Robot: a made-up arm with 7 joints. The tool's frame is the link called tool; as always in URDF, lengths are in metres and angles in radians. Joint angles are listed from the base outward.
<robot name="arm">
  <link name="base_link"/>
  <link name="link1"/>
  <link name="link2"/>
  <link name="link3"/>
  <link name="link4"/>
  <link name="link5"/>
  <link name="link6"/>
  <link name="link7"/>
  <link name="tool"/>
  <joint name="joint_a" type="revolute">
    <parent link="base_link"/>
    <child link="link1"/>
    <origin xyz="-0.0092 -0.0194 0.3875" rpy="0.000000 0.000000 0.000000"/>
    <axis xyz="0 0 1"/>
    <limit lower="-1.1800" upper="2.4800"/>
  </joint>
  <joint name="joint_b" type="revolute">
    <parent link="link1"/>
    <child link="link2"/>
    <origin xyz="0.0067 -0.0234 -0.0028" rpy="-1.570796 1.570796 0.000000"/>
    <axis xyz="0 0 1"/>
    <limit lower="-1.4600" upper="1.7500"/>
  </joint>
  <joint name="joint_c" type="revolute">
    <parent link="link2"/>
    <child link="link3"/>
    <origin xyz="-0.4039 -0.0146 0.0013" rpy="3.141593 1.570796 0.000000"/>
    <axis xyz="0 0 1"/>
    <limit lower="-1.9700" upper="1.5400"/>
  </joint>
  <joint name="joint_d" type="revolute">
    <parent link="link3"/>
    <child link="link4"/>
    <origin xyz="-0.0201 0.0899 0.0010" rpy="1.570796 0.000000 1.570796"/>
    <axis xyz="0 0 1"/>
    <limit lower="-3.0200" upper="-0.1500"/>
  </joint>
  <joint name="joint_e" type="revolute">
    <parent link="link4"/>
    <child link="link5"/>
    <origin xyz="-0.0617 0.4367 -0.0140" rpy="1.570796 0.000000 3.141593"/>
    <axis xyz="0 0 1"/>
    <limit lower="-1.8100" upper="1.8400"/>
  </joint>
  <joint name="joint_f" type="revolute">
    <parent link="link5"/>
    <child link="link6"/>
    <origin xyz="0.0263 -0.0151 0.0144" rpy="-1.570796 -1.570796 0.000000"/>
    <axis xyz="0 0 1"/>
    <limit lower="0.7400" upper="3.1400"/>
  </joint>
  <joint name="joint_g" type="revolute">
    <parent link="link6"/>
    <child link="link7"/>
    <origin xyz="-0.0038 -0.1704 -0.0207" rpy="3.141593 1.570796 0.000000"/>
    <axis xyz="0 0 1"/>
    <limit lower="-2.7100" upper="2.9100"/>
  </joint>
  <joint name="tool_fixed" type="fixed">
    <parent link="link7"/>
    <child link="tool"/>
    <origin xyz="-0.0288 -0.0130 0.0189" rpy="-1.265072 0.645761 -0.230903"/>
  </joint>
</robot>
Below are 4 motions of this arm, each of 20 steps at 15 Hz.
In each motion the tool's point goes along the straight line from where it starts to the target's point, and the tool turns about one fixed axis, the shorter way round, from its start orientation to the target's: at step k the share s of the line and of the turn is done. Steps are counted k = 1, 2, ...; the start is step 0. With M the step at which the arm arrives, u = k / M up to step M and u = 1 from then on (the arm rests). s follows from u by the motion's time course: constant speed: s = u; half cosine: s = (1 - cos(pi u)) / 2; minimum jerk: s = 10 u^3 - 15 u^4 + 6 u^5.
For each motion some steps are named. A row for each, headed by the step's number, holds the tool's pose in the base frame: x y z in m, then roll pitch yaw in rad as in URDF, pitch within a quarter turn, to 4 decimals.
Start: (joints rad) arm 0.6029 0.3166 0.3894 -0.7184 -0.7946 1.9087 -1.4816
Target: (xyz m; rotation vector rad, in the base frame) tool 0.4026 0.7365 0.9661 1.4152 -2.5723 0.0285
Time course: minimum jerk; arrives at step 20
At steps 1, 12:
1: 0.4089 0.5562 1.1712 2.5614 0.2343 -2.3399
12: 0.4046 0.6792 1.0313 2.9099 -0.0441 -2.1720

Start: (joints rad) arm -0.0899 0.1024 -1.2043 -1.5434 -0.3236 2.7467 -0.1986
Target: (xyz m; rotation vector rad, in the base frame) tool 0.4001 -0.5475 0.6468 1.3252 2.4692 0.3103
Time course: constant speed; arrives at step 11
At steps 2, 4, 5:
2: 0.3437 -0.6059 0.9256 1.4792 0.4564 1.2907
4: 0.3563 -0.5929 0.8636 1.7940 0.4912 1.5045
5: 0.3625 -0.5864 0.8327 1.9536 0.4857 1.6139

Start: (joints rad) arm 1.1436 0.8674 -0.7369 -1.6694 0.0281 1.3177 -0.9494
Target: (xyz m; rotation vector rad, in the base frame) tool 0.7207 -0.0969 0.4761 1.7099 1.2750 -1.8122
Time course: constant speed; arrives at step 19
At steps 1, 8, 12, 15, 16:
1: 0.6911 0.3561 0.1977 -2.8221 -0.6297 1.8997
8: 0.7026 0.1799 0.3060 -2.5572 0.0791 1.7800
12: 0.7092 0.0793 0.3679 -2.4254 0.4895 1.7943
15: 0.7141 0.0038 0.4142 -2.2919 0.7934 1.8578
16: 0.7158 -0.0214 0.4297 -2.2303 0.8926 1.8980

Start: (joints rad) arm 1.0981 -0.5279 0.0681 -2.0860 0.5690 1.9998 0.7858
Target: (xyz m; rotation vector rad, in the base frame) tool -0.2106 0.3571 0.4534 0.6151 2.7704 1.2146
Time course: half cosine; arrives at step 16
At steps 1, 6, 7, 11, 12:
1: 0.1659 0.4248 0.9177 1.7022 -1.3081 2.2190
6: 0.0522 0.4043 0.7775 1.8823 -0.9220 2.3274
7: 0.0165 0.3979 0.7335 1.9350 -0.8032 2.3721
11: -0.1261 0.3723 0.5576 2.1675 -0.3496 2.5873
12: -0.1549 0.3671 0.5221 2.2217 -0.2642 2.6393

